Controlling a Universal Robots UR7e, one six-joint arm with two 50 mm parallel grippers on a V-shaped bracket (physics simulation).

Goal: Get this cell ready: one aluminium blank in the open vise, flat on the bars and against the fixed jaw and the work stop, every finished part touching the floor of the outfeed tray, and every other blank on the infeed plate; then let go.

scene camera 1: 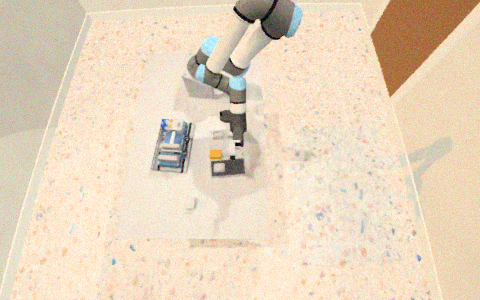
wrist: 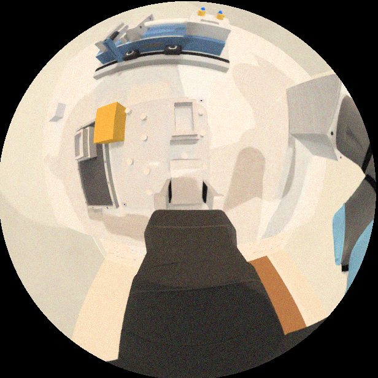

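My gripper (scene camera 1: 235,150) (wrist: 187,191) is shut on a plain light aluminium blank (wrist: 186,184) at the infeed plate (wrist: 161,127); whether the blank touches the plate is hard to tell. A pocketed finished part (scene camera 1: 219,134) (wrist: 184,119) lies at the plate's far end. Another pocketed part (scene camera 1: 218,167) (wrist: 85,143) is at one end of the dark outfeed tray (scene camera 1: 233,167) (wrist: 95,177); its contact with the tray floor cannot be judged. The blue vise (scene camera 1: 172,149) (wrist: 160,45) stands left in the scene view; its jaw gap is too small to read.
An orange block (scene camera 1: 215,154) (wrist: 109,123) stands beside the tray's edge. A small light grey piece (scene camera 1: 191,203) (wrist: 58,111) lies apart toward the front of the table. The grey robot pedestal (scene camera 1: 198,88) (wrist: 312,112) stands behind the plate. White pins stick up from the plate.
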